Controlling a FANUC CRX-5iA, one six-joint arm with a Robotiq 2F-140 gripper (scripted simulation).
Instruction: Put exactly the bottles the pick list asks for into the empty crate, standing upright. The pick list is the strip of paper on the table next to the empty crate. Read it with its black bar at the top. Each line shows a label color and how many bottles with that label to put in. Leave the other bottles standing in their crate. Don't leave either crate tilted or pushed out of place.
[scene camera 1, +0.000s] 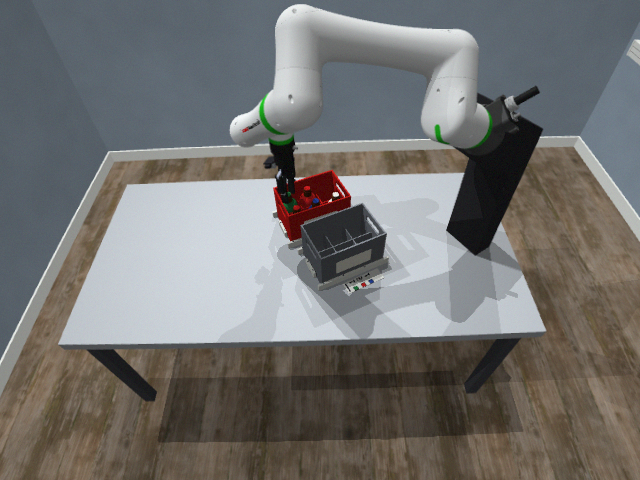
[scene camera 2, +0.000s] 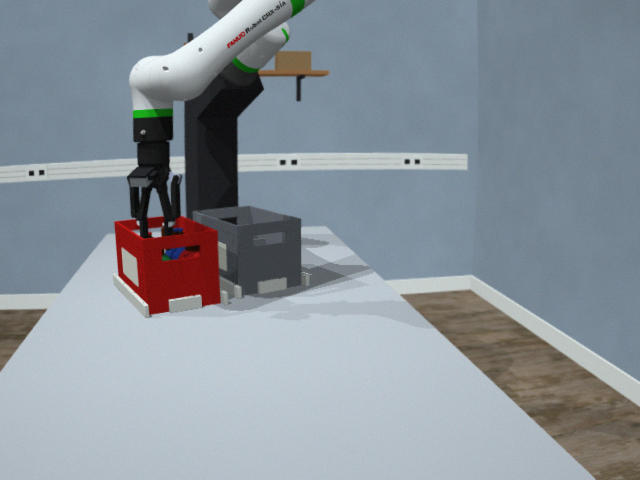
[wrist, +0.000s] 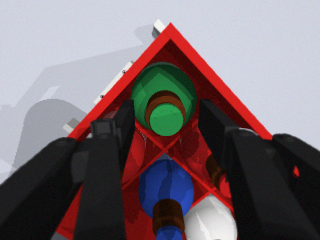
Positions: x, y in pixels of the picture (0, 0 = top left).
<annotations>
my gripper: scene camera 1; scene camera 2; wrist 166, 113
same spot on my gripper: (scene camera 1: 281, 180) = (scene camera 2: 179, 185)
</annotations>
